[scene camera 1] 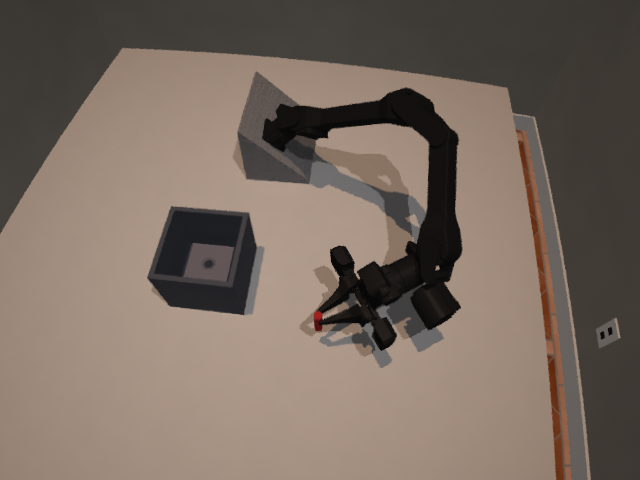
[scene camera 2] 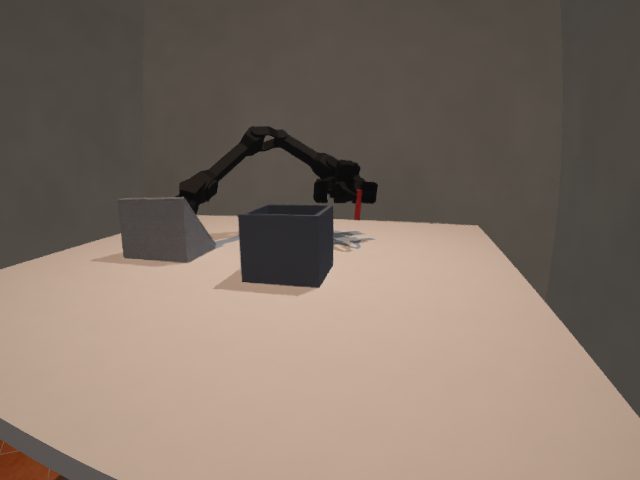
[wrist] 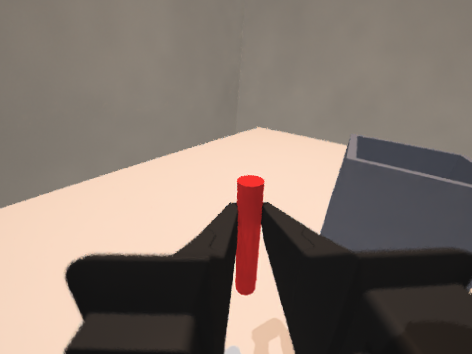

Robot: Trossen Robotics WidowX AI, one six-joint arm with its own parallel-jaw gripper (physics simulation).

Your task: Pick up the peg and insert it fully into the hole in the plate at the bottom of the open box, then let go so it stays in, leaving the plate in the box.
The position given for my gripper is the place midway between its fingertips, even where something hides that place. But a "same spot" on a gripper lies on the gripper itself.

My gripper shows in scene camera 1, in scene camera 2 (359, 197) and in the wrist view. A dark box shows in scene camera 1, in scene camera 2 (292, 245) and in the wrist view. A pale plate shows in scene camera 1 (212, 262); in scene camera 2 it is hidden by the dark box, in the wrist view it is hidden by the dark box. One and the same spot on my gripper: (wrist: 326, 291) is (scene camera 1: 346, 293). One and the same spot on the dark box: (wrist: 388, 195) is (scene camera 1: 240, 268).
